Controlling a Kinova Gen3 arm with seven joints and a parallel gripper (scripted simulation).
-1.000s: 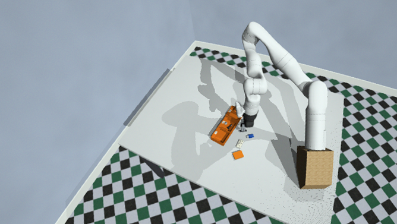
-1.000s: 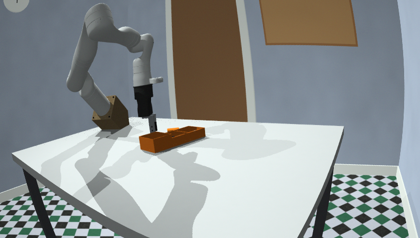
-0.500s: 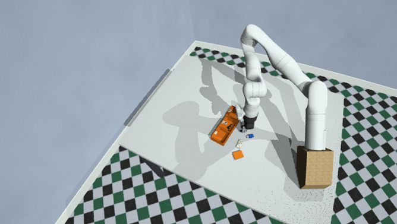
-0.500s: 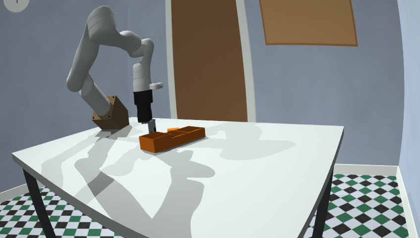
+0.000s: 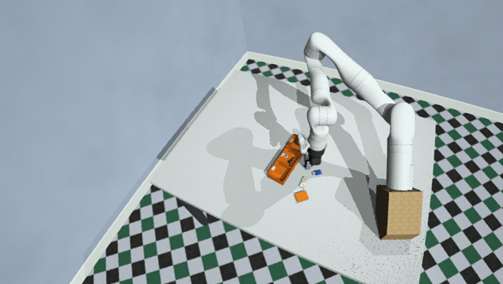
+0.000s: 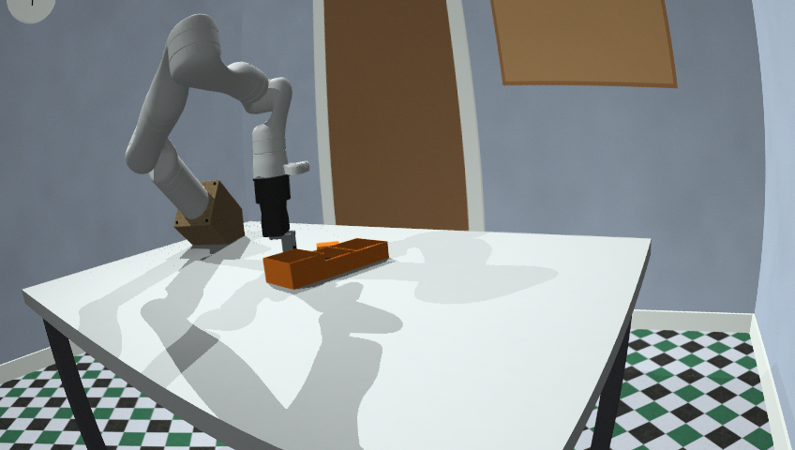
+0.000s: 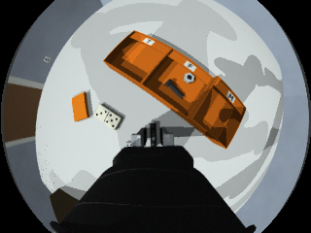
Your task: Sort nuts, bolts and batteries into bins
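My gripper is now 20 mm above the black cylinder. Round my hand: bolt 80 mm ahead, 10 mm to the right, 10 mm below; white dotted block 90 mm to the left, 20 mm below; orange bin 90 mm ahead, 10 mm to the right.
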